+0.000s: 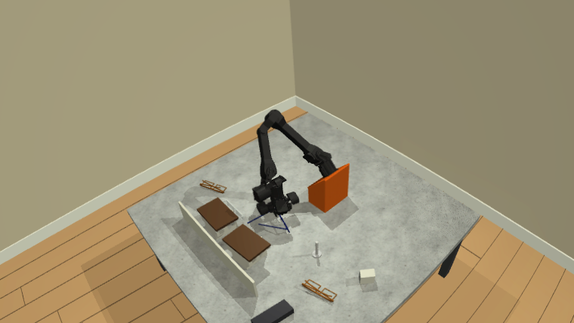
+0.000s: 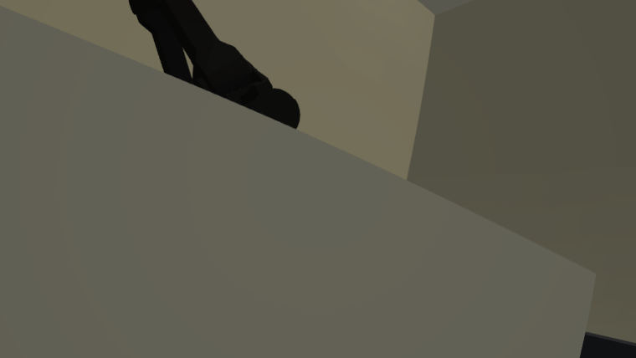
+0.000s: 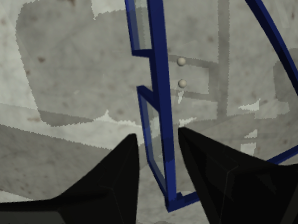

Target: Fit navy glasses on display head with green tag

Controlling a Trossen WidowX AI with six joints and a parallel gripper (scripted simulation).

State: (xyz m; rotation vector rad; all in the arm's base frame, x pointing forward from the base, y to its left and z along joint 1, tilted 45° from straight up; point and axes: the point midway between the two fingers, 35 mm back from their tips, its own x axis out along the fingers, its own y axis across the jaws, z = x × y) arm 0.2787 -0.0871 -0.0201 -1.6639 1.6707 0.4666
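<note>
My gripper tip is 28 cm to the right of the white post and 1 cm below it. Also, from my gripper tip: long white panel (35 cm ahead, 4 cm above, 1 cm to the left); then cream cube (52 cm to the left, 6 cm behind, 1 cm above); then display head (21 cm ahead, 11 cm to the left, 4 cm above).
</note>
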